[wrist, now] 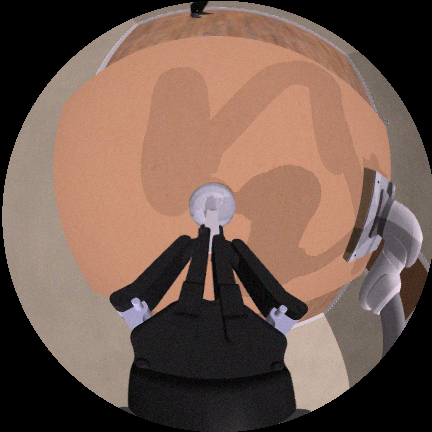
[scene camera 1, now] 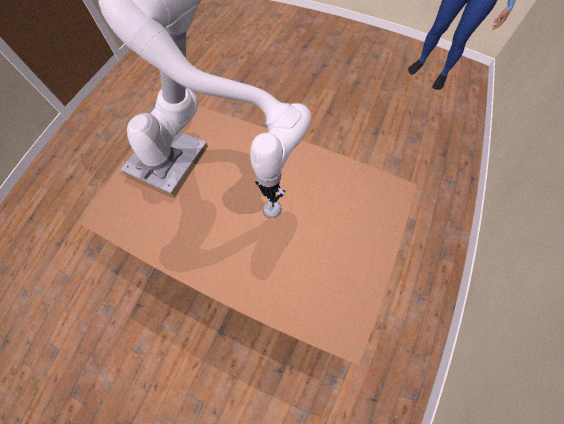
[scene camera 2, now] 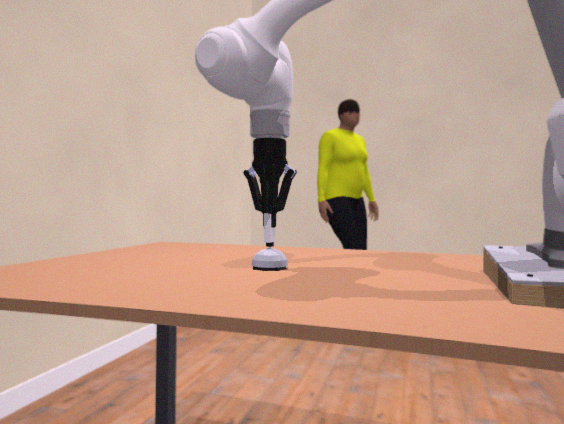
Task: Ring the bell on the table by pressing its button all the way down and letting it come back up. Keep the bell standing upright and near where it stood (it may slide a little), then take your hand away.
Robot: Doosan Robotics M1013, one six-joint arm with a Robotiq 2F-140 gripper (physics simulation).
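The bell, a light grey dome on a dark base ring, stands upright on the table. Its small black button shows in scene camera 2 just above the dome, with a short piece of stem beneath it. My gripper points straight down and is shut, with nothing between its fingers. Its light fingertips are right on top of the button and appear to touch it. In the wrist view the fingertips hide the button.
The arm's base plate stands on the table to one side of the bell. A person in a yellow top stands beyond the table. A person in blue trousers stands on the floor away from the table.
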